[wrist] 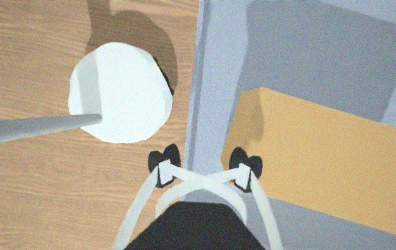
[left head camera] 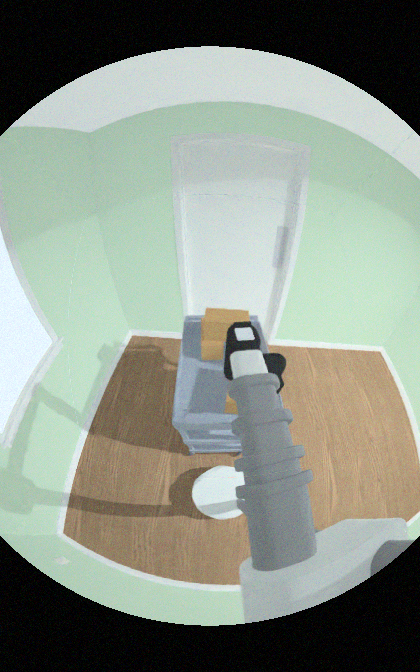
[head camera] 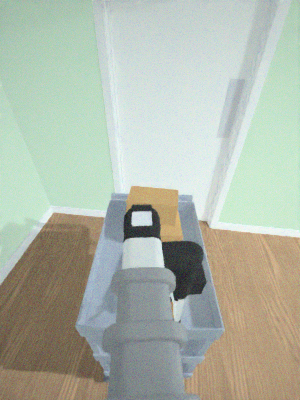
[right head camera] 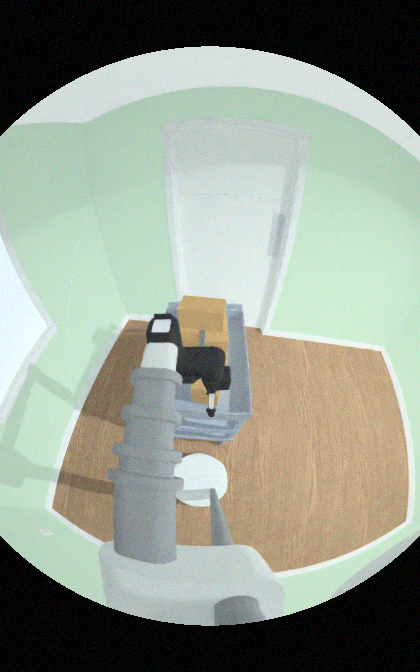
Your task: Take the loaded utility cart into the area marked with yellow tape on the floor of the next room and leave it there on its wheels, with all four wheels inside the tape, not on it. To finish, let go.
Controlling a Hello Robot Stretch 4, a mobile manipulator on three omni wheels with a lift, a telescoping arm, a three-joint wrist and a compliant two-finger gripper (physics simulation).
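Pixels of known places: gripper, fingertip midpoint: point(wrist: 205, 159) point(head camera: 172, 313); robot's base, link origin: point(wrist: 130, 96).
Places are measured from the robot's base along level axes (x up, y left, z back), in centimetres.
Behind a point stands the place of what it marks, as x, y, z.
Note:
The blue-grey utility cart point(head camera: 95, 280) @[76.6, 18.6, -51.6] point(left head camera: 181, 385) point(right head camera: 242, 370) point(wrist: 212, 75) @[76.6, 1.6, -34.6] stands upright, its far end near a closed white door. A tall cardboard box point(head camera: 152, 197) @[100.2, -5.1, -74.6] point(left head camera: 227, 319) point(right head camera: 202, 312) stands at its far end, and a lower box point(right head camera: 199, 392) point(wrist: 320, 160) @[88.4, -8.5, -45.9] lies near its near end. My gripper point(right head camera: 211, 412) point(wrist: 205, 159) @[88.7, -8.8, -33.5] is partly open over the near rim, one fingertip on each side of it in the wrist view. I see no contact with the rim; height is hard to tell. The arm hides part of the cart. Its wheels and the yellow tape do not show.
The white door point(head camera: 170, 100) @[116.5, -23.5, -166.8] point(left head camera: 235, 250) point(right head camera: 225, 240) is closed, with a grey handle plate point(head camera: 232, 107) @[113.9, -67.6, -158.8] point(left head camera: 281, 247) point(right head camera: 276, 235) on its right. Green walls enclose the wood floor. A round white object point(left head camera: 216, 492) point(right head camera: 205, 477) point(wrist: 120, 90) @[18.7, 1.7, -1.5] is close to the cart's near end.

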